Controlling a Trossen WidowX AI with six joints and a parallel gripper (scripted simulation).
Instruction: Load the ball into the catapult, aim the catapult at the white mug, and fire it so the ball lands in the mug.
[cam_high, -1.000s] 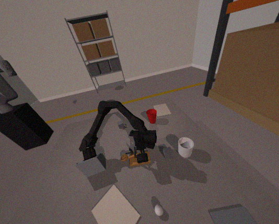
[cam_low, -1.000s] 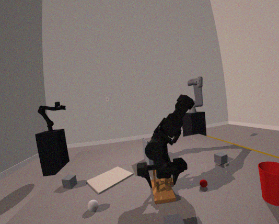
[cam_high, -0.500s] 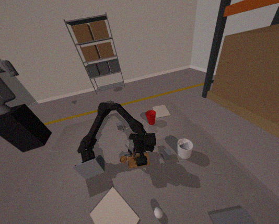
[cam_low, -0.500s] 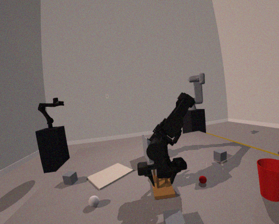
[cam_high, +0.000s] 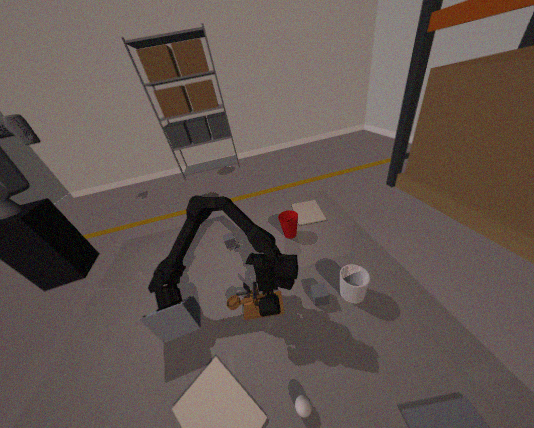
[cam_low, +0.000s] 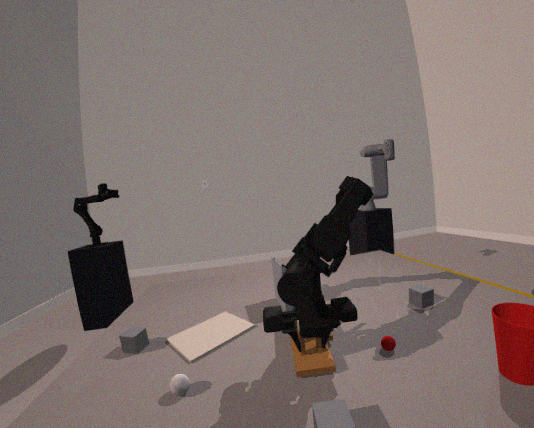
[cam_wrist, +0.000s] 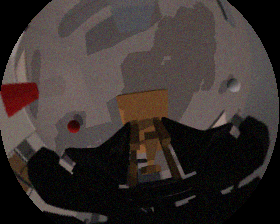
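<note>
Right now my gripper tip is 17 cm to the right of the red ball, 3 cm short of it and 2 cm above it. The rest, counted from my gripper tip: orange wooden catapult (6 cm behind, 3 cm to the left, 2 cm above); white ball (28 cm to the right, 2 cm below, 1 cm behind); white mug (28 cm ahead, 7 cm to the right, 1 cm below).
</note>
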